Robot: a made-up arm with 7 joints.
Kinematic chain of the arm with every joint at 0, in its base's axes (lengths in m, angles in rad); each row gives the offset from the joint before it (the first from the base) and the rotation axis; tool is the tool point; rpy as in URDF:
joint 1: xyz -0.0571 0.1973 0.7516 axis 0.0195 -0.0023 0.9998
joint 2: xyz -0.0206 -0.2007 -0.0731 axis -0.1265 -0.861 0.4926
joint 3: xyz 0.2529 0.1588 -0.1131 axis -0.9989 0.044 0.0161
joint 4: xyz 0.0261 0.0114 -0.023 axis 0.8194 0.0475 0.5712
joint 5: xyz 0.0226 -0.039 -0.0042 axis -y
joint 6: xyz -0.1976 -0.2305 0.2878 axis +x
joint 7: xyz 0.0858 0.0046 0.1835 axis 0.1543 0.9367 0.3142
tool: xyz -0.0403 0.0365 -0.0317 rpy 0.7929 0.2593 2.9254
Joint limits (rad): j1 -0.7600..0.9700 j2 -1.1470..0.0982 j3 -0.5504..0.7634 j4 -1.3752..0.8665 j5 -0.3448..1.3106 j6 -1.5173..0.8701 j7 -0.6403..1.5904
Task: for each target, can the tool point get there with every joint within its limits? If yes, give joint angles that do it. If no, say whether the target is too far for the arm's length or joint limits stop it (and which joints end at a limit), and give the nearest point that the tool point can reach.
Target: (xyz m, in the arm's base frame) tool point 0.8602 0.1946 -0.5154
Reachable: no: too far | nearest point 0.5939 0.0540 0.1020 | short by 0.687 m
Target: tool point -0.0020 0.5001 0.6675
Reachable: yes | joints 0.6285 -0.4717 0.3467 -0.9227 0.0740 -1.0655 0.3043
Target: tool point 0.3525 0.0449 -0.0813
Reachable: no: joint limits stop it (at a limit: joint 1, joint 3, joint 4, joint 6, joint 7) | nearest point 0.2945 0.0586 0.0528 | short by 0.147 m
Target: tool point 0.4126 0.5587 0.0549
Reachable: no: joint limits stop it (at a limit: joint 2, joint 3, joint 4, joint 5, joint 7) | nearest point 0.3388 0.5011 0.2103 | short by 0.181 m
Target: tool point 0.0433 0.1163 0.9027
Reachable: yes | joints 0.1775 -0.7861 -0.1880 -0.6298 0.5512 0.3909 -0.4066
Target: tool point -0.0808 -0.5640 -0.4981
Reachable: no: too far | nearest point -0.0703 -0.4221 0.0444 | short by 0.561 m
